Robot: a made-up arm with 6 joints. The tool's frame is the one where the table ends. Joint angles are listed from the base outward.
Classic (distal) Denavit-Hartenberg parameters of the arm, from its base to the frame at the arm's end. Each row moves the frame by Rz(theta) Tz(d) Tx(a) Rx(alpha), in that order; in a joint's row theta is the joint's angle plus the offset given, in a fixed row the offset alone. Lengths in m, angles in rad.
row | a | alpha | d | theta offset
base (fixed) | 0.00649 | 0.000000 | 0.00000 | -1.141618
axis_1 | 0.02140 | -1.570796 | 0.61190 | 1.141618
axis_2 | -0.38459 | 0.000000 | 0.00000 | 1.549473
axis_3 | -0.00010 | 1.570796 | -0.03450 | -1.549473
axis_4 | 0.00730 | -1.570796 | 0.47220 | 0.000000
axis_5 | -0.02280 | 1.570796 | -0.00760 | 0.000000
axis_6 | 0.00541 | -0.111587 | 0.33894 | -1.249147
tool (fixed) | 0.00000 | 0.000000 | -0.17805 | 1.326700
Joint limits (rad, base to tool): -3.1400..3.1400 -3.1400..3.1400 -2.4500..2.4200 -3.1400..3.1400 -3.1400..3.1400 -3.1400..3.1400
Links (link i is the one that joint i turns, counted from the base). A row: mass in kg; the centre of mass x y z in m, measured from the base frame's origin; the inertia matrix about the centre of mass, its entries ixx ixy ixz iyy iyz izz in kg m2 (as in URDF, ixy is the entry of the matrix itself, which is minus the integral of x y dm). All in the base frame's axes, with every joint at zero. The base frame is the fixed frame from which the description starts. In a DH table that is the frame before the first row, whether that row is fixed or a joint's. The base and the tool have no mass.
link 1: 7.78; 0.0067 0.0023 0.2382; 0.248 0 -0.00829 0.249 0 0.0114
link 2: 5.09; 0.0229 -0.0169 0.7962; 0.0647 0 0.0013 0.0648 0 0.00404
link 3: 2.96; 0.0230 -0.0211 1.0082; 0.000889 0 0 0.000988 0 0.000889
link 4: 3.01; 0.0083 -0.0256 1.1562; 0.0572 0 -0.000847 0.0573 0 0.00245
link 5: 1.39; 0.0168 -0.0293 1.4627; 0.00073 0 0 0.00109 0 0.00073
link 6: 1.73; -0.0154 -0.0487 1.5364; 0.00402 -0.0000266 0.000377 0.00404 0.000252 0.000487
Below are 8 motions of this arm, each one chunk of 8 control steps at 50 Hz.
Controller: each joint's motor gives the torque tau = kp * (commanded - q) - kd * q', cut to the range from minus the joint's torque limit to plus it. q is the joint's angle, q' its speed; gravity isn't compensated. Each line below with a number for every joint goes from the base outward.
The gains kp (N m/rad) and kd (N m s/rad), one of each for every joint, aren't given. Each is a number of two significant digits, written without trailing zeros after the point. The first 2 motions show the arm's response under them.
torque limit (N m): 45 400 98 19 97 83
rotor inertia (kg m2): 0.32 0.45 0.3 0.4 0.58 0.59
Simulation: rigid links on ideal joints. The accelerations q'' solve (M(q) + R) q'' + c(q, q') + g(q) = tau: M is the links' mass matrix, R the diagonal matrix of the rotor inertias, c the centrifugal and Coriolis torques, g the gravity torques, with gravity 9.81 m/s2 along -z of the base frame. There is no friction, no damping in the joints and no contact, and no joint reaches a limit. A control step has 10 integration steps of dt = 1/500 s. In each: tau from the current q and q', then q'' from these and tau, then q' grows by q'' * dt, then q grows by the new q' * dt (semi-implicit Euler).
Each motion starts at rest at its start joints. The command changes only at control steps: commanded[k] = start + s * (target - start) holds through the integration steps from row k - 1 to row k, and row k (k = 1, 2, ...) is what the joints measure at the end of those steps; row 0 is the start. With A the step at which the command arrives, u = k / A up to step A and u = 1 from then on. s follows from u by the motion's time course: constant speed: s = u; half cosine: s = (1 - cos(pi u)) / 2; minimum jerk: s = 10 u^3 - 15 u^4 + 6 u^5; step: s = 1 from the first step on.
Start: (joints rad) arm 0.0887 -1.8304 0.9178 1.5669 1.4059 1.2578
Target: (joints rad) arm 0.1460 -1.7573 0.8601 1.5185 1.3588 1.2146
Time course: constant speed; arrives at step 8
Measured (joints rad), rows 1 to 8:
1: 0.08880 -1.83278 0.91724 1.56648 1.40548 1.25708
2: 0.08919 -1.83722 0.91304 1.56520 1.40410 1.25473
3: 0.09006 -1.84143 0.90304 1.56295 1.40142 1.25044
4: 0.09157 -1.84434 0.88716 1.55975 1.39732 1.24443
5: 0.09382 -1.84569 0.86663 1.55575 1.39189 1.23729
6: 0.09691 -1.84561 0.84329 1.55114 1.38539 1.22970
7: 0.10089 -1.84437 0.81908 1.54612 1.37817 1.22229
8: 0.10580 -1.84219 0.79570 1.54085 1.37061 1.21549
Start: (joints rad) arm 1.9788 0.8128 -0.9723 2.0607 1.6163 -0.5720
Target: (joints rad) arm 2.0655 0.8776 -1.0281 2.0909 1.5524 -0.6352
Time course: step
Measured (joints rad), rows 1 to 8:
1: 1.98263 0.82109 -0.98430 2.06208 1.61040 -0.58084
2: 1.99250 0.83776 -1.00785 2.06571 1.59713 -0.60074
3: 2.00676 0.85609 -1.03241 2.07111 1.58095 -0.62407
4: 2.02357 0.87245 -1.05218 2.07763 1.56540 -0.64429
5: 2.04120 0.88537 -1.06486 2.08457 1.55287 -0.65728
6: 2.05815 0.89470 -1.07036 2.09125 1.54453 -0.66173
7: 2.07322 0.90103 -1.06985 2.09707 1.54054 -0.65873
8: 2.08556 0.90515 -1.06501 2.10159 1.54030 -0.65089
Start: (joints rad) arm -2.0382 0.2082 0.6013 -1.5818 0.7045 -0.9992
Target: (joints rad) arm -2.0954 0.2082 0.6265 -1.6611 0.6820 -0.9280
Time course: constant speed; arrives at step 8
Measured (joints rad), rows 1 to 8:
1: -2.03866 0.20854 0.60365 -1.58232 0.70426 -0.99798
2: -2.04014 0.20956 0.60978 -1.58408 0.70342 -0.99400
3: -2.04286 0.21129 0.61892 -1.58749 0.70181 -0.98678
4: -2.04689 0.21377 0.63020 -1.59277 0.69944 -0.97674
5: -2.05219 0.21692 0.64281 -1.59992 0.69642 -0.96489
6: -2.05862 0.22061 0.65600 -1.60882 0.69295 -0.95243
7: -2.06598 0.22467 0.66915 -1.61919 0.68927 -0.94039
8: -2.07406 0.22889 0.68176 -1.63069 0.68556 -0.92944

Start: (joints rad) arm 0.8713 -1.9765 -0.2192 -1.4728 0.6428 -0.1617
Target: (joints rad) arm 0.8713 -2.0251 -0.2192 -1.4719 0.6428 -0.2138
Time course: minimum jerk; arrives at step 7
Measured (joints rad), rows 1 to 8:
1: 0.87123 -1.97938 -0.21823 -1.47274 0.64281 -0.16188
2: 0.87106 -1.98590 -0.21785 -1.47258 0.64283 -0.16317
3: 0.87080 -1.99492 -0.21944 -1.47232 0.64284 -0.16725
4: 0.87047 -2.00604 -0.22309 -1.47199 0.64283 -0.17552
5: 0.87009 -2.01884 -0.22875 -1.47163 0.64280 -0.18794
6: 0.86968 -2.03243 -0.23672 -1.47128 0.64274 -0.20250
7: 0.86928 -2.04576 -0.24733 -1.47098 0.64264 -0.21588
8: 0.86894 -2.05803 -0.26025 -1.47077 0.64251 -0.22521

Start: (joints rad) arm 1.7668 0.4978 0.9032 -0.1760 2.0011 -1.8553
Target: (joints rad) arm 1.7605 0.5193 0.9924 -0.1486 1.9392 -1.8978
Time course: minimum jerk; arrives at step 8
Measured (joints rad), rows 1 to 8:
1: 1.76675 0.49932 0.90524 -0.17610 2.00108 -1.85541
2: 1.76661 0.50286 0.91153 -0.17626 2.00049 -1.85617
3: 1.76639 0.50768 0.92271 -0.17616 1.99821 -1.85861
4: 1.76605 0.51337 0.93904 -0.17541 1.99304 -1.86381
5: 1.76557 0.51978 0.96022 -0.17367 1.98434 -1.87211
6: 1.76493 0.52693 0.98515 -0.17084 1.97254 -1.88269
7: 1.76414 0.53482 1.01203 -0.16712 1.95911 -1.89365
8: 1.76328 0.54333 1.03866 -0.16292 1.94615 -1.90267

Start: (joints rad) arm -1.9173 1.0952 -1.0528 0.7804 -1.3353 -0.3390
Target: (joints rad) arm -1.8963 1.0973 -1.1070 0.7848 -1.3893 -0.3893
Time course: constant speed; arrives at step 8
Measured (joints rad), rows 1 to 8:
1: -1.91732 1.09835 -1.05627 0.78039 -1.33609 -0.33988
2: -1.91724 1.10499 -1.06320 0.78042 -1.33868 -0.34271
3: -1.91689 1.11282 -1.07085 0.78056 -1.34337 -0.34783
4: -1.91613 1.12042 -1.07768 0.78085 -1.35003 -0.35492
5: -1.91486 1.12708 -1.08317 0.78132 -1.35818 -0.36327
6: -1.91304 1.13255 -1.08741 0.78197 -1.36723 -0.37205
7: -1.91066 1.13685 -1.09087 0.78277 -1.37658 -0.38053
8: -1.90773 1.14012 -1.09409 0.78370 -1.38573 -0.38825

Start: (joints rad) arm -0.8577 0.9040 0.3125 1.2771 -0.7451 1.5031
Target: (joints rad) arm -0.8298 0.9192 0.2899 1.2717 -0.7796 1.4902
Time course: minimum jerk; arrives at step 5
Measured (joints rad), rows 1 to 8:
1: -0.85776 0.90640 0.31262 1.27707 -0.74545 1.50297
2: -0.85778 0.91208 0.31400 1.27701 -0.74705 1.50222
3: -0.85745 0.92019 0.31683 1.27696 -0.75102 1.50018
4: -0.85653 0.92991 0.32112 1.27695 -0.75772 1.49673
5: -0.85495 0.94017 0.32740 1.27705 -0.76610 1.49263
6: -0.85278 0.95005 0.33598 1.27737 -0.77450 1.48898
7: -0.85011 0.95911 0.34637 1.27797 -0.78154 1.48655
8: -0.84705 0.96720 0.35761 1.27887 -0.78647 1.48564

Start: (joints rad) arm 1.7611 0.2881 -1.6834 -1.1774 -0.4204 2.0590
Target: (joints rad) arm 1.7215 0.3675 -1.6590 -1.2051 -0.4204 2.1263
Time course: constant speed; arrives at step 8
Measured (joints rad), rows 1 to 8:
1: 1.76075 0.28921 -1.68741 -1.17736 -0.42039 2.06017
2: 1.75962 0.29197 -1.69727 -1.17736 -0.42040 2.06394
3: 1.75746 0.29605 -1.71087 -1.17756 -0.42047 2.07076
4: 1.75420 0.30111 -1.72610 -1.17810 -0.42065 2.08020
5: 1.74986 0.30690 -1.74107 -1.17906 -0.42093 2.09130
6: 1.74457 0.31329 -1.75424 -1.18050 -0.42129 2.10297
7: 1.73853 0.32023 -1.76451 -1.18245 -0.42170 2.11423
8: 1.73197 0.32775 -1.77123 -1.18492 -0.42211 2.12449

